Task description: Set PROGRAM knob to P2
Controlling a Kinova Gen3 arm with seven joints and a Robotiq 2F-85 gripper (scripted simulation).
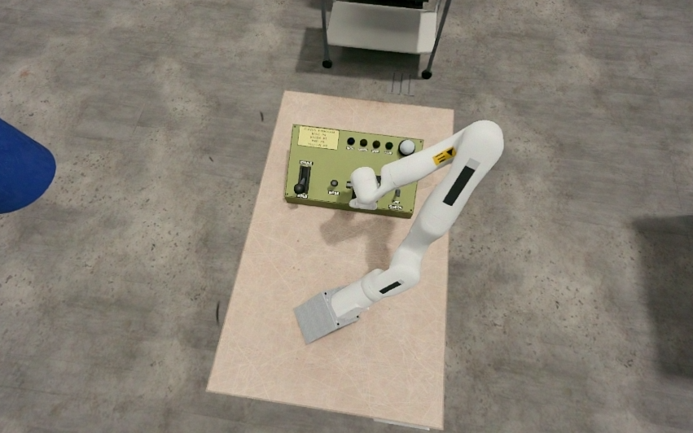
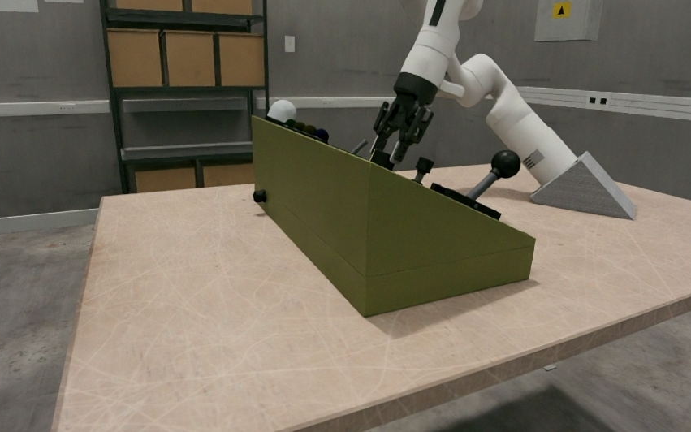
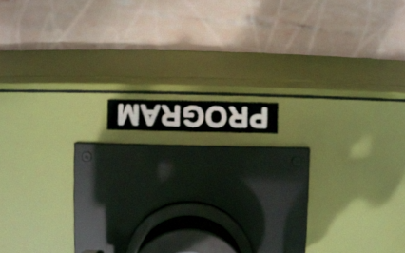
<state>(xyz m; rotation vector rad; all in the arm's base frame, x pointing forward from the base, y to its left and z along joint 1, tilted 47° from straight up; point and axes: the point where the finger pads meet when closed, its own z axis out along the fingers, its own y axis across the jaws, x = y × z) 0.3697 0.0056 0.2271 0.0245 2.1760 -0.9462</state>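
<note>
Right now my hand is 12 cm to the left of the thin toggle, 3 cm past it and 1 cm above it. From my hand the other things lie so: black ball-topped lever (23 cm to the left, 6 cm ahead, 1 cm below); then small black knob (11 cm to the left, 4 cm ahead, 2 cm below).
</note>
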